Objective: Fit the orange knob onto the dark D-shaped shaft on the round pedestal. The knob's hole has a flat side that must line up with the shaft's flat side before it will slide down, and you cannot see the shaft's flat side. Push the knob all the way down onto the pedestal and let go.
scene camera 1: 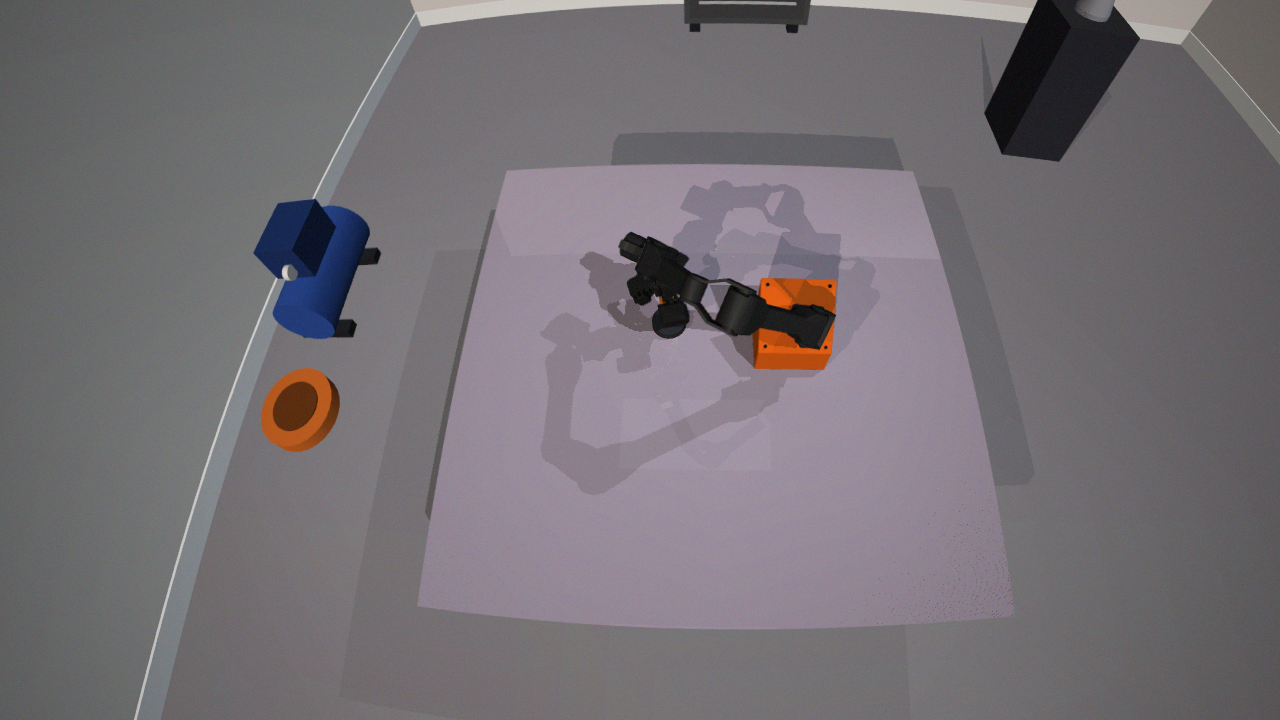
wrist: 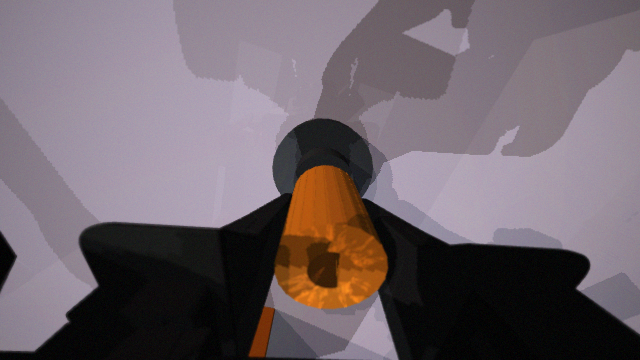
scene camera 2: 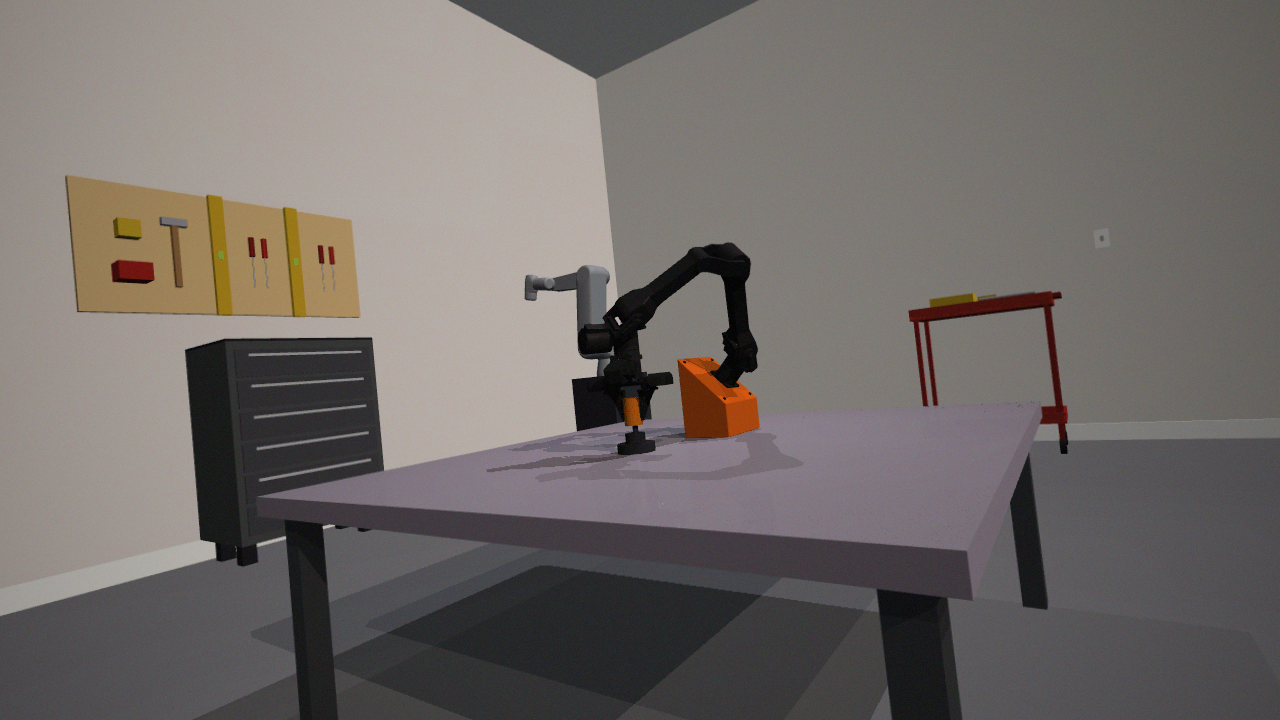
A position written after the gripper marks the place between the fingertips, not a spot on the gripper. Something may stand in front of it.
In view: the gripper (scene camera 2: pixel 633 421) and an orange knob (wrist: pixel 330 256).
The gripper is seen too in scene camera 1 (scene camera 1: pixel 668 309) and in the wrist view (wrist: pixel 325 202).
